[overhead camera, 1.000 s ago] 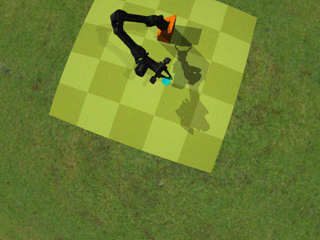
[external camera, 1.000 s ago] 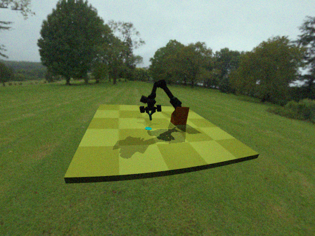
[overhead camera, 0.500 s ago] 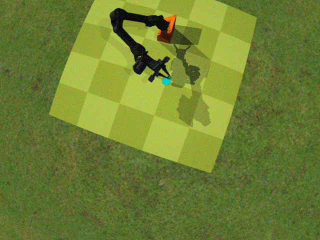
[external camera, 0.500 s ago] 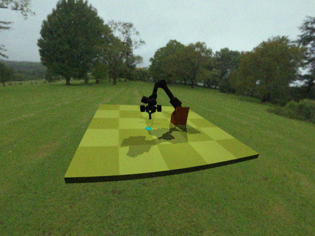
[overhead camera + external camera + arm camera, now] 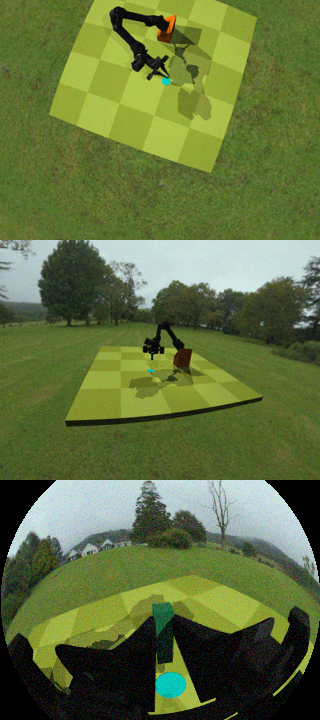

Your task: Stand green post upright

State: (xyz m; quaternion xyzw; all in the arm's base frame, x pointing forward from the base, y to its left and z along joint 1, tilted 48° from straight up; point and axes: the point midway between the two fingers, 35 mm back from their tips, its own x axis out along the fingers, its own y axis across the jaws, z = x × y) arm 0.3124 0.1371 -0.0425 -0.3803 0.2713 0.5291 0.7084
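Now: gripper tip 16 cm above the cyan circle and 1 cm to the left of it. From my gripper tip the other things lie so: green post: 2 cm below.
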